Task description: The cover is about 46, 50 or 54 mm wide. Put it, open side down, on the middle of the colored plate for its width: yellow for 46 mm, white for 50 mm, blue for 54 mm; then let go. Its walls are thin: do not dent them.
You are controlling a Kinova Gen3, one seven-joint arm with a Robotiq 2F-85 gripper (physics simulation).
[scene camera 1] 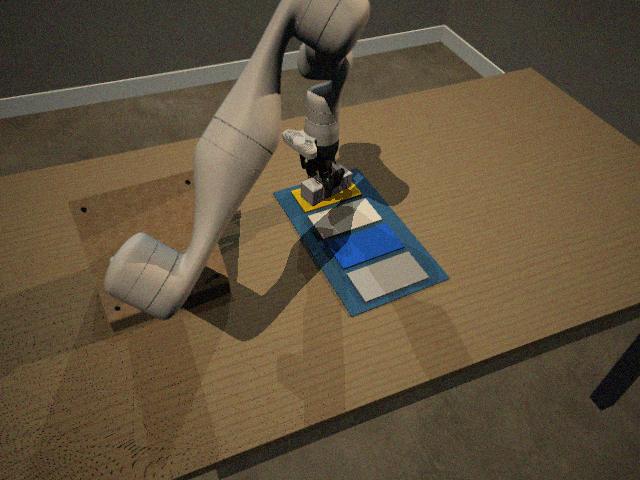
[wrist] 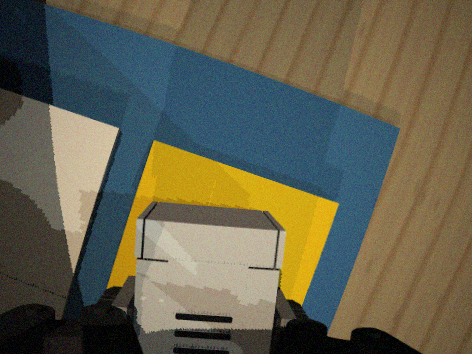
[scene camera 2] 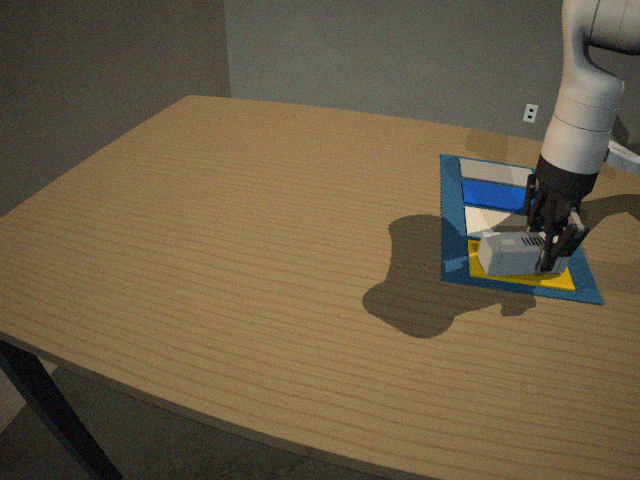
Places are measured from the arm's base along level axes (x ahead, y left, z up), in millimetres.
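Where they show: gripper, between the fingertips: (scene camera 1: 319, 191) (wrist: 202, 305) (scene camera 2: 535, 259).
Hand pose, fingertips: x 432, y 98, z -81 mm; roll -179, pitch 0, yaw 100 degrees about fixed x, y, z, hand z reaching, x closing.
Observation:
After its pixels a point has its place.
My gripper (scene camera 1: 328, 189) @(y 98, x 432, z -81 mm) (scene camera 2: 558, 254) (wrist: 202, 305) @(y 98, x 432, z -81 mm) is shut on the light grey cover (scene camera 1: 312, 191) @(y 75, x 400, z -49 mm) (scene camera 2: 509, 258) @(y 129, x 483, z -61 mm) (wrist: 207, 245) @(y 92, x 401, z -47 mm), one finger on each long side. The cover is a long box with dark slots on top; its open side is hidden below. It is over the yellow plate (scene camera 1: 312, 207) @(y 68, x 397, z -91 mm) (scene camera 2: 558, 281) @(y 129, x 401, z -91 mm) (wrist: 200, 170) @(y 84, x 381, z -91 mm), very low; whether it touches is unclear. It is turned somewhat against the plate's edges. The white plate (scene camera 1: 369, 209) @(y -1, x 510, z -91 mm) (scene camera 2: 480, 222) @(y 3, x 498, z -91 mm) (wrist: 75, 165) @(y 34, x 393, z -91 mm) lies beside the yellow one, then the blue plate (scene camera 1: 367, 245) @(y -95, x 443, z -91 mm) (scene camera 2: 491, 195) @(y -90, x 464, z -91 mm).
A grey plate (scene camera 1: 387, 276) @(y -189, x 431, z -91 mm) (scene camera 2: 491, 171) @(y -187, x 447, z -91 mm) lies beyond the blue one. All the plates lie on a dark blue mat (scene camera 1: 436, 273) @(y -228, x 528, z -95 mm) (scene camera 2: 450, 206) @(y -42, x 542, z -95 mm) (wrist: 250, 115) @(y 98, x 354, z -95 mm). The arm's wooden base board (scene camera 1: 129, 206) @(y 69, x 13, z 77 mm) is on the table at the left in scene camera 1.

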